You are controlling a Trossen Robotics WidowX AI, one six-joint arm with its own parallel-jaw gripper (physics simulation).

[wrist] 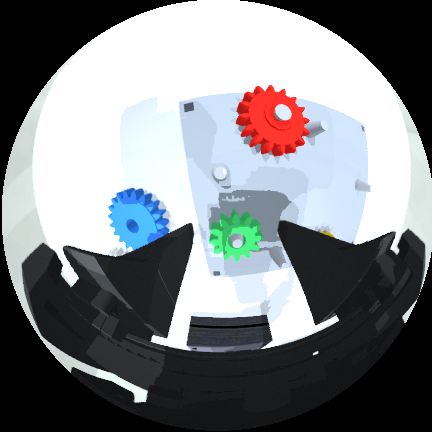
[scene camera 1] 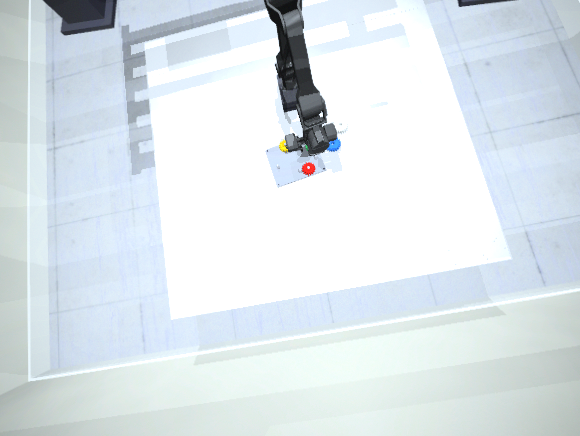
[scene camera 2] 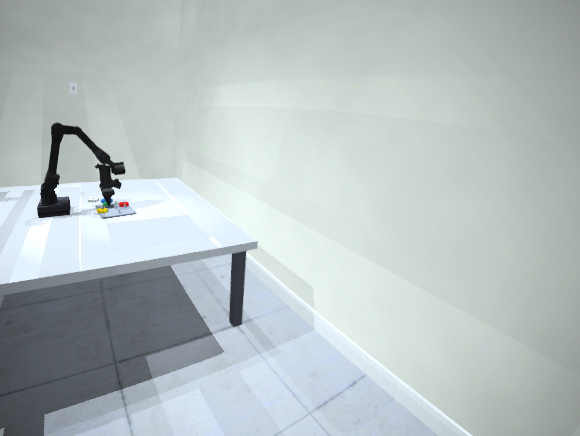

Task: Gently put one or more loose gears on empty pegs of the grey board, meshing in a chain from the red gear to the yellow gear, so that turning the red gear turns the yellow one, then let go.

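Pixels of known places: gripper, fingertip midpoint: [wrist: 236, 227] [scene camera 2: 108, 203]; arm's base, origin of the base link: [scene camera 1: 289, 82] [scene camera 2: 49, 203].
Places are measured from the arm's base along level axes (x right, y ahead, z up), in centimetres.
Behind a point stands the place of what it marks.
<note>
The grey board [scene camera 1: 287, 176] @(x 3.0, y 38.4, z -4.8 cm) [scene camera 2: 119, 215] @(x 9.5, y 34.2, z -5.1 cm) [wrist: 342, 155] @(x 2.6, y 36.1, z -4.8 cm) bears the red gear [scene camera 1: 308, 169] @(x -5.6, y 36.7, z -3.1 cm) [scene camera 2: 124, 204] [wrist: 267, 122] @(x -6.4, y 35.2, z -3.3 cm) on a peg and the yellow gear [scene camera 1: 283, 146] @(x 4.0, y 26.0, z -3.2 cm) [scene camera 2: 102, 210] @(x 5.2, y 25.7, z -3.4 cm) [wrist: 327, 234] @(x 3.3, y 27.8, z -4.3 cm), partly hidden by a finger in the wrist view. The green gear [wrist: 236, 237] @(x -7.0, y 27.2, z -2.9 cm) sits around a peg near the board's edge, apart from the red gear. My gripper [wrist: 236, 227] @(x -7.0, y 27.6, z -3.7 cm) is open, with one finger on each side of the green gear and a gap to each. The blue gear [scene camera 1: 334, 145] @(x -16.7, y 27.1, z -3.9 cm) [wrist: 132, 217] @(x -15.9, y 26.9, z -3.9 cm) lies beside the board. A white gear [scene camera 1: 342, 127] @(x -20.5, y 19.5, z -4.1 cm) [scene camera 2: 93, 199] @(x -17.7, y 18.6, z -4.1 cm) lies beyond it.
Bare pegs stand on the board: one peg [wrist: 220, 173] @(x -8.8, y 31.4, z -2.7 cm) between the red and green gears, one peg [wrist: 320, 126] @(x -2.6, y 36.3, z -2.8 cm) close beside the red gear, and one peg [wrist: 362, 186] @(x 6.1, y 34.0, z -3.7 cm) near the far edge. The table [scene camera 2: 200, 232] @(x 37.5, y 70.5, z -5.6 cm) bears the board and the arm's base [scene camera 2: 54, 206] @(x 4.3, y 3.2, z -0.4 cm).
</note>
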